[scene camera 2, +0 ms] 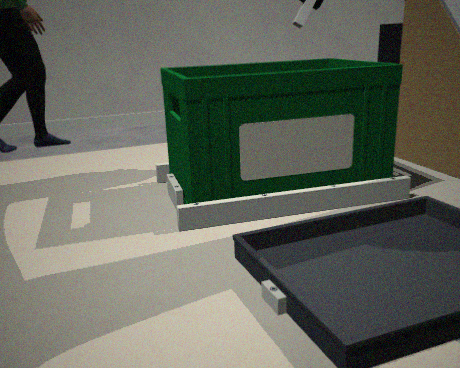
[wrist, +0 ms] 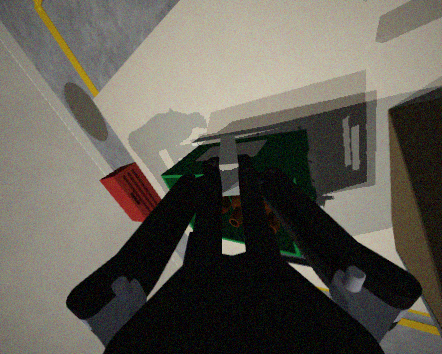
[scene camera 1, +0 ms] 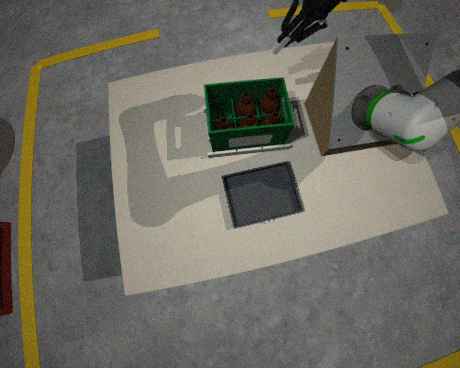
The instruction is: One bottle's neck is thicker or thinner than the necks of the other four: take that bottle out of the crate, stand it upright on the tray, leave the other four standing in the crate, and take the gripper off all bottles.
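Places are measured from the arm's base along level axes (x ahead, y left, z up), in millimetres.
Where they show: gripper, between the fingertips: (scene camera 2: pixel 297 24) (wrist: pixel 228 148) (scene camera 1: pixel 274 51); arm's base, origin of its link: (scene camera 1: pixel 370 107).
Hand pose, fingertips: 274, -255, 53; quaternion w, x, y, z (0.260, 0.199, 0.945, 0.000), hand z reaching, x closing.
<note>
Each offset is from my fingertips to the top centre of the thing, as dx, dy, dz. "*": to the spot under its first point.
The green crate @(+130, +143, -53) (scene camera 1: pixel 217 140) (scene camera 2: pixel 210 135) (wrist: pixel 290 150) stands upright behind the dark tray @(* +146, +455, -222) (scene camera 1: pixel 265 205) (scene camera 2: pixel 380 285). In scene camera 1, two brown bottles @(+122, +101, -65) (scene camera 1: pixel 245 106) @(+31, +109, -65) (scene camera 1: pixel 270 103) stand in its back row, middle and right, and three @(+221, +177, -65) (scene camera 1: pixel 223 123) @(+133, +185, -65) (scene camera 1: pixel 249 120) @(+54, +200, -65) (scene camera 1: pixel 272 119) in its front row; the back left compartment is empty. Their neck thicknesses are too blurred to compare. The tray holds no bottle. My gripper (scene camera 1: pixel 278 47) (scene camera 2: pixel 299 23) (wrist: pixel 228 148) is shut and empty, above and behind the crate, apart from the bottles. In the wrist view, its fingers hide part of the crate.
A light rail @(+145, +241, -198) (scene camera 2: pixel 300 205) runs along the crate's base. The robot's pedestal (scene camera 1: pixel 320 107) (scene camera 2: pixel 430 100) (wrist: pixel 412 180) stands to the right. A red box (scene camera 1: pixel 5 270) (wrist: pixel 131 195) lies beyond the table. A person's legs (scene camera 2: pixel 30 65) show at the left. Yellow lines (scene camera 1: pixel 25 200) mark the floor.
</note>
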